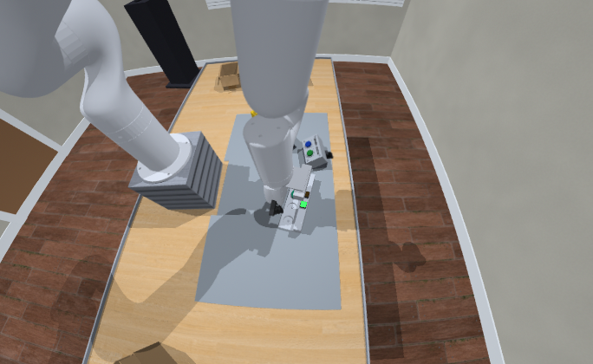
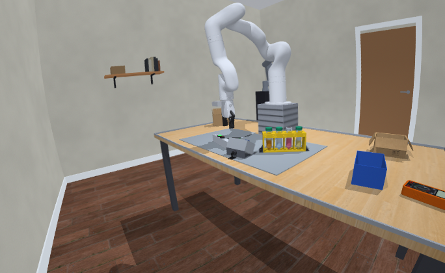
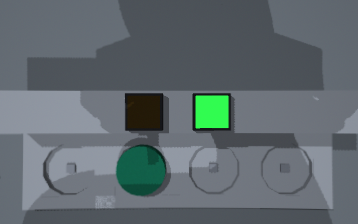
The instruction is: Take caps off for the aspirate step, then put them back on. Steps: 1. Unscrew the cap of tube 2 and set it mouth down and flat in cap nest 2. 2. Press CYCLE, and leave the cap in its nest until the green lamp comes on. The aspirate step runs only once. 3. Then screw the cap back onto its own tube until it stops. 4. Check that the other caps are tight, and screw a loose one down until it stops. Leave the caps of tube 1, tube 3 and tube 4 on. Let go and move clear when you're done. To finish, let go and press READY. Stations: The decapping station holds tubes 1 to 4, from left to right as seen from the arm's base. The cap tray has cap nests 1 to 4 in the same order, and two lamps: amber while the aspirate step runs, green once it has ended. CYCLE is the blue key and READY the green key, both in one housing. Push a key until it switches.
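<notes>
The green cap lies 3 cm ahead of my hand, 6 cm to the left of it and 9 cm below it. The rest, counted from my hand: green key 6 cm ahead, 22 cm to the left, 4 cm below; then key housing 7 cm ahead, 24 cm to the left, 5 cm below; then blue key 4 cm ahead, 26 cm to the left, 4 cm below.
</notes>
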